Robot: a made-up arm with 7 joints. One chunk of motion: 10 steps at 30 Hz.
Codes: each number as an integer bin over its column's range. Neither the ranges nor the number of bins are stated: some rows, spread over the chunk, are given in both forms.
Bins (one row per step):
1: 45 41 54 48 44 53 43
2: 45 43 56 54 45 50 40
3: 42 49 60 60 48 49 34
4: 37 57 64 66 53 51 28
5: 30 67 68 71 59 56 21
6: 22 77 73 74 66 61 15
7: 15 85 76 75 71 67 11
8: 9 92 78 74 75 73 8
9: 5 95 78 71 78 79 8
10: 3 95 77 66 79 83 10
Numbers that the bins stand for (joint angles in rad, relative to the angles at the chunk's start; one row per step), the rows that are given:
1: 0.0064 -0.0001 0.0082 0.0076 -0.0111 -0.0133 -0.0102
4: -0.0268 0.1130 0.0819 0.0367 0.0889 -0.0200 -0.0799
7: -0.1179 0.3110 0.1704 0.0512 0.2889 0.0333 -0.1589
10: -0.1676 0.3817 0.1778 0.0367 0.3778 0.0867 -0.1635
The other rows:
2: 0.0064 0.0140 0.0229 0.0173 0.0000 -0.0233 -0.0241
3: -0.0061 0.0565 0.0524 0.0270 0.0333 -0.0267 -0.0520
5: -0.0558 0.1837 0.1114 0.0447 0.1556 -0.0033 -0.1124
6: -0.0889 0.2544 0.1483 0.0496 0.2333 0.0133 -0.1403
8: -0.1427 0.3605 0.1852 0.0496 0.3333 0.0533 -0.1728
9: -0.1593 0.3817 0.1852 0.0447 0.3667 0.0733 -0.1728

